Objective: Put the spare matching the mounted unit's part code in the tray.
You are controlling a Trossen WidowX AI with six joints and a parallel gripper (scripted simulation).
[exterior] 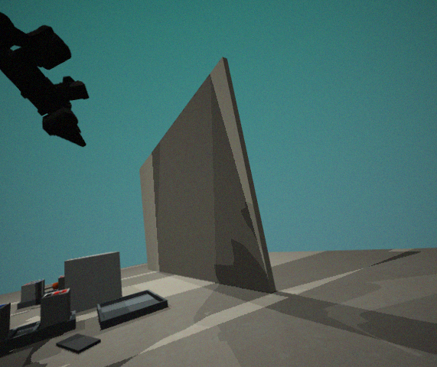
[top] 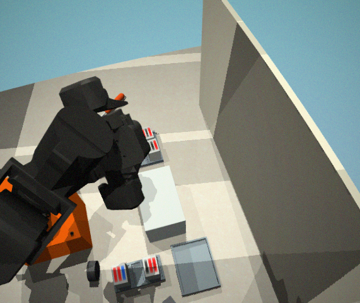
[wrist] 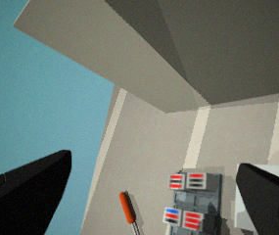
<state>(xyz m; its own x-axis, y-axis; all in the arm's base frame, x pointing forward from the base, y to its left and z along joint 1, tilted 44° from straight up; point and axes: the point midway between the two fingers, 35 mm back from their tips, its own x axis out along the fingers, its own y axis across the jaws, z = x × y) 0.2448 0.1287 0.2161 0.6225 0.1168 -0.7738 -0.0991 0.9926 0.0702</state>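
My gripper tip is now 390 mm above the dark rack, 130 mm to the left of it and 90 mm past it. Also, from my gripper tip: grey wall panel: 240 mm ahead, 170 mm below, 10 mm to the left; then grey tray: 400 mm below, 160 mm to the right, 60 mm ahead.
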